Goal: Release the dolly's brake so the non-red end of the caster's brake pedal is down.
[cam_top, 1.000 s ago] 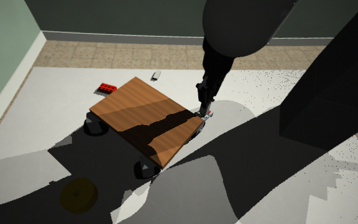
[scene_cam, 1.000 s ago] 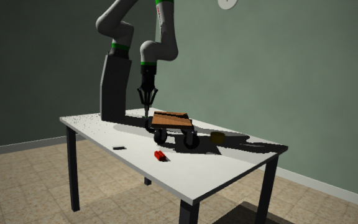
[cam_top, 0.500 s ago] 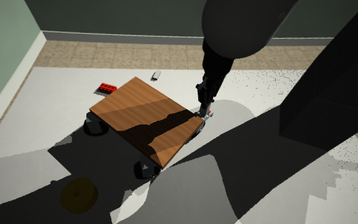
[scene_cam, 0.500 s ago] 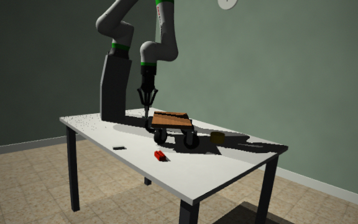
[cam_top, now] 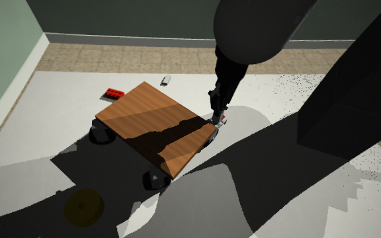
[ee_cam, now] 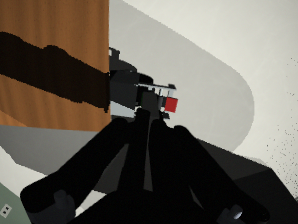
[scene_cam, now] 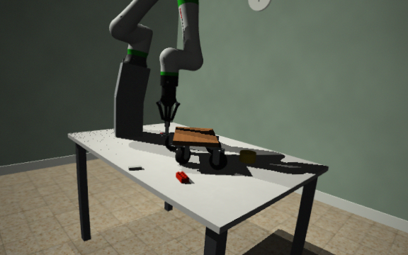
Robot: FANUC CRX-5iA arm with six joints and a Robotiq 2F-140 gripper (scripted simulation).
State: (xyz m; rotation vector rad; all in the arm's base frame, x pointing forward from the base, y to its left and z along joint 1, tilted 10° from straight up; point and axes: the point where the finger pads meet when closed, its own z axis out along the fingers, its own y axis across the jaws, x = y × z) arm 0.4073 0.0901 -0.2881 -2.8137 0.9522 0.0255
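Now: the brake pedal 1 cm behind my hand, 1 cm to the right of it and 4 cm below it. The rest, counted from my hand: yellow disc: 33 cm ahead, 29 cm to the left, 10 cm below; then red brick: 39 cm ahead, 13 cm to the right, 11 cm below; then white block: 21 cm ahead, 26 cm to the right, 12 cm below.
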